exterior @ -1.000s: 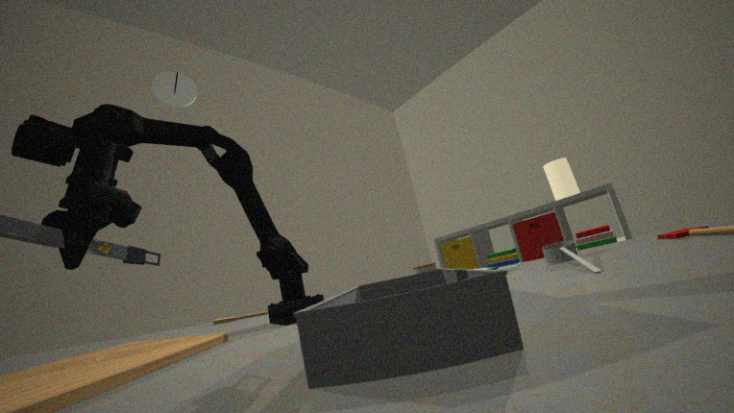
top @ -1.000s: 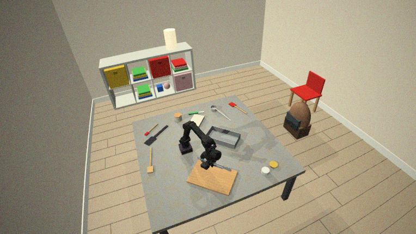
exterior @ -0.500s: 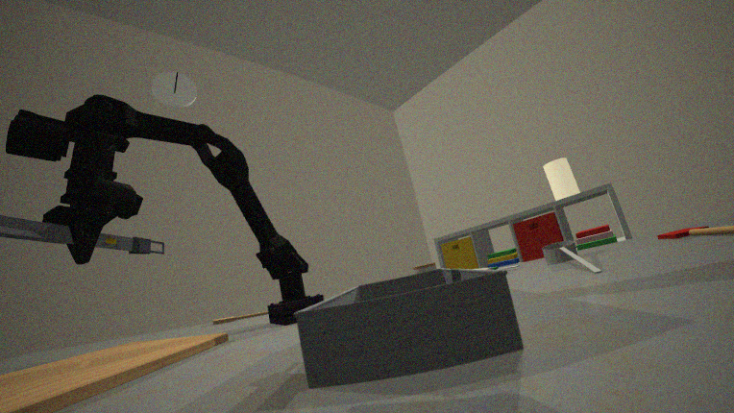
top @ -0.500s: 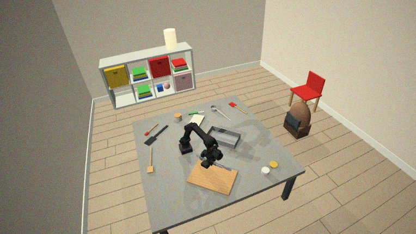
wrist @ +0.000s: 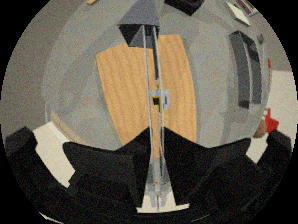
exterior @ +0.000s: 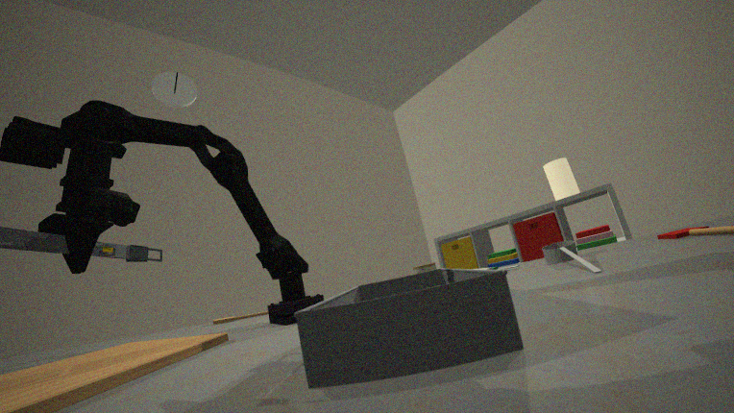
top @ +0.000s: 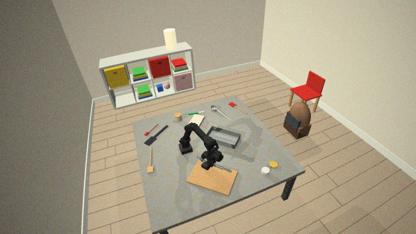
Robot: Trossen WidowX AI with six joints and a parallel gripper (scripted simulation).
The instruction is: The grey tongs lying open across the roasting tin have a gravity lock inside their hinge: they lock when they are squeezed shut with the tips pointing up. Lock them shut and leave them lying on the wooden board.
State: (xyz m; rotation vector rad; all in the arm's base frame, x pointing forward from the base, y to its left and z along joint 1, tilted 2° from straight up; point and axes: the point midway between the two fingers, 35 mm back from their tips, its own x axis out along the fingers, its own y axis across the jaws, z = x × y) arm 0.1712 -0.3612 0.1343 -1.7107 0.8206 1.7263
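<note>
Right now my gripper tip is 130 mm above the wooden board. Also, from my gripper tip: grey roasting tin 410 mm to the left, 200 mm ahead, 110 mm below; yellow disc 530 mm ahead, 130 mm below, 20 mm to the right; white puck 430 mm ahead, 120 mm below, 70 mm to the right.
</note>
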